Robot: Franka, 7 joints.
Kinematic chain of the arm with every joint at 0, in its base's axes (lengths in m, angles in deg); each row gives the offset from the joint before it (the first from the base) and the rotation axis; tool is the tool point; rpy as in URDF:
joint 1: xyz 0 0 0.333 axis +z
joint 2: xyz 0 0 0 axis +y
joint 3: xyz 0 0 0.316 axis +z
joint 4: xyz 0.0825 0 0 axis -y
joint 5: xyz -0.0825 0 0.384 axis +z
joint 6: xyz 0 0 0 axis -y
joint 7: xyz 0.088 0 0 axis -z
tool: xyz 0 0 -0.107 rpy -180 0 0
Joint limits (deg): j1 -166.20..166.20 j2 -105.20..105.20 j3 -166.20..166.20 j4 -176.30..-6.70 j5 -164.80..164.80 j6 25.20..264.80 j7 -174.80..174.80
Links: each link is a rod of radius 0.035 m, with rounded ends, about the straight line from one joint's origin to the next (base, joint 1, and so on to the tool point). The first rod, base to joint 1, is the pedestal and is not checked.
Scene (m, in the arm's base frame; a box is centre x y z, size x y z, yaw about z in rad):
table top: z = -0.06
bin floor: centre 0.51 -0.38 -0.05 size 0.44 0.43 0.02 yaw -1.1
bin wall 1: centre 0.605 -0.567 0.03 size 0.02 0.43 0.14 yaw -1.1
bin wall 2: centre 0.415 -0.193 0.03 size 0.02 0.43 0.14 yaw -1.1
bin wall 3: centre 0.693 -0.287 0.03 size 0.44 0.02 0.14 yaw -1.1
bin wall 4: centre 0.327 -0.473 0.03 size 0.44 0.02 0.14 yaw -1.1
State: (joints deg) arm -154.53 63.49 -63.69 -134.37 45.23 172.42 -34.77
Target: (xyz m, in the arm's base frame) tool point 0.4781 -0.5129 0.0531
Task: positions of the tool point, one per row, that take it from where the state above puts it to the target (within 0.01 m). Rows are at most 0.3 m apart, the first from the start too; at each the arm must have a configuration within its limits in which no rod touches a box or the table.
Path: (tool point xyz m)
1: -0.4805 0.2136 0.1211
2: -0.5320 -0.0254 0.0737
3: -0.4741 -0.2780 0.0528
4: -0.3083 -0.4914 0.0617
5: -0.0612 -0.6181 0.1007
6: 0.2199 -0.6270 0.1678
7: 0.4781 -0.5129 0.2587
8: 0.4834 -0.5200 0.1583
9: 0.4781 -0.5129 0.0531

